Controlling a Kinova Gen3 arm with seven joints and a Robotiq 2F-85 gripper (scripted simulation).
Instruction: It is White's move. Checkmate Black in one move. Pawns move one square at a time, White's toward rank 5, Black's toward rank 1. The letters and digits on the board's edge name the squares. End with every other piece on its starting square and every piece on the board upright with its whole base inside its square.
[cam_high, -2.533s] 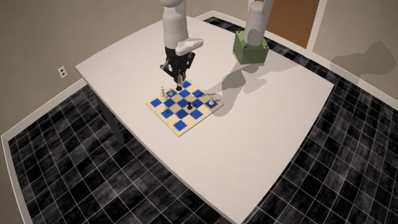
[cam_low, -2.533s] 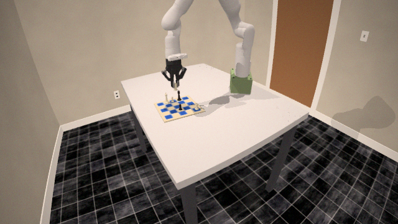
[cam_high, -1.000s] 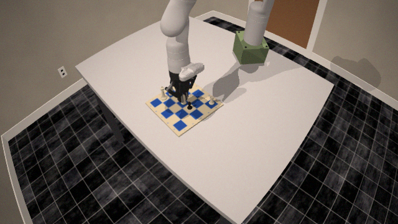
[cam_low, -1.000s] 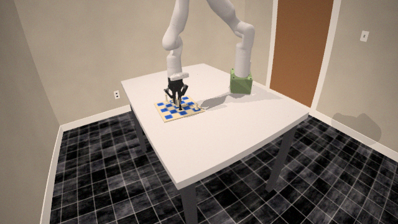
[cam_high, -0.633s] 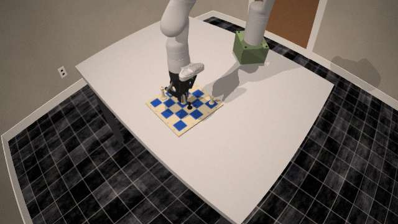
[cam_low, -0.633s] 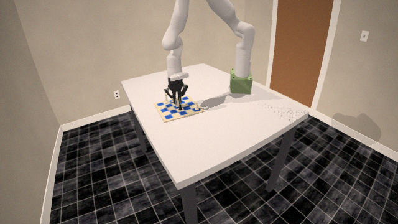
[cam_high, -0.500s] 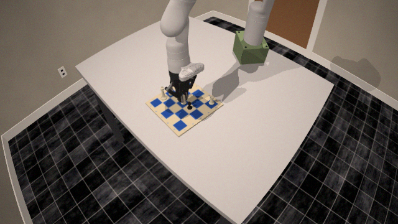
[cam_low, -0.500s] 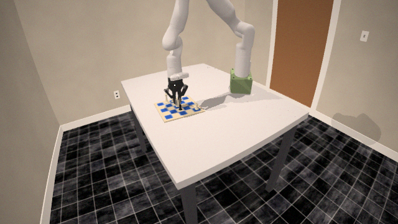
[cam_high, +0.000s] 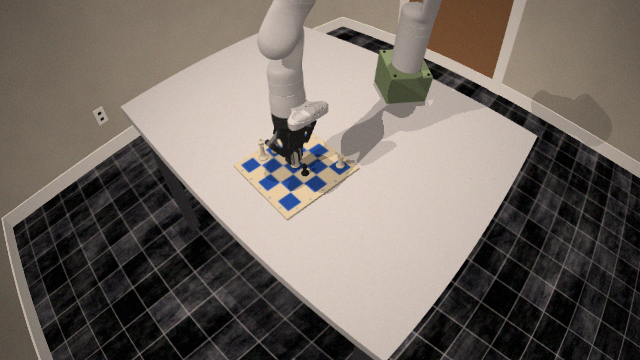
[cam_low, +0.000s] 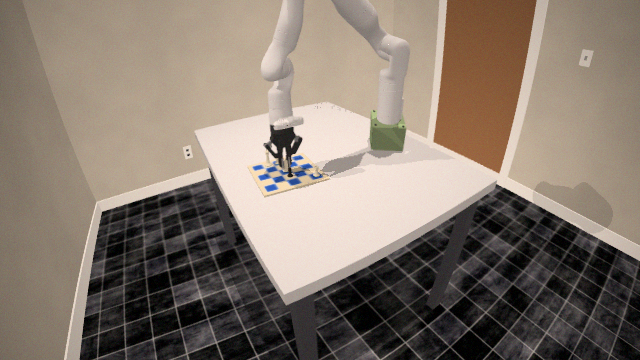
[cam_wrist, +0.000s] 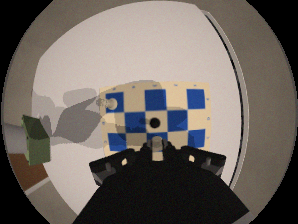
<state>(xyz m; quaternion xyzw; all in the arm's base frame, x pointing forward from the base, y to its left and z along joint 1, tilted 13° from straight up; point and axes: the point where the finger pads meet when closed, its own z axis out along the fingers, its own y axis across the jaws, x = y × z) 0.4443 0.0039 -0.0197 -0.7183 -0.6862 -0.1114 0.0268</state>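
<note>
Right now the chessboard is 40 mm below my hand. From my hand the other things lie so: white pawn (80 mm to the right, 20 mm below); then black pawn (30 mm to the left, 20 mm below); then tall black piece (40 mm behind, 70 mm to the right, 10 mm below).
</note>
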